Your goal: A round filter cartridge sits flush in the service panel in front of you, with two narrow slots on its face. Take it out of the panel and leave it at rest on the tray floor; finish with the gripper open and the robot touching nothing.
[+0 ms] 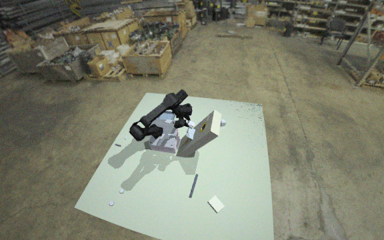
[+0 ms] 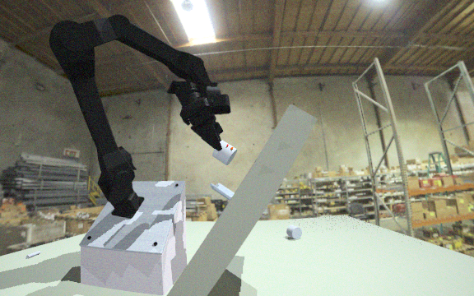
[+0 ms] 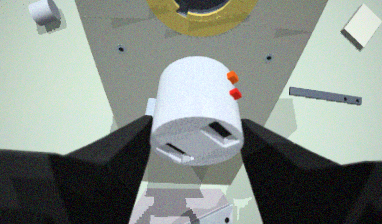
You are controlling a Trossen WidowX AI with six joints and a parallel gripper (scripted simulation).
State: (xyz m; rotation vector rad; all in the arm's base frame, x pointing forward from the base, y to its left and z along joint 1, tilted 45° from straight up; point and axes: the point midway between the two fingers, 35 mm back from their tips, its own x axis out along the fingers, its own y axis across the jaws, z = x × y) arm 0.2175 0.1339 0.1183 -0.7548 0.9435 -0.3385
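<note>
The grey-blue tray is 33 cm behind my gripper tip, 27 cm to the left of it and 29 cm below it. From my gripper tip the other things lie so: round filter cartridge right at my gripper tip.
</note>
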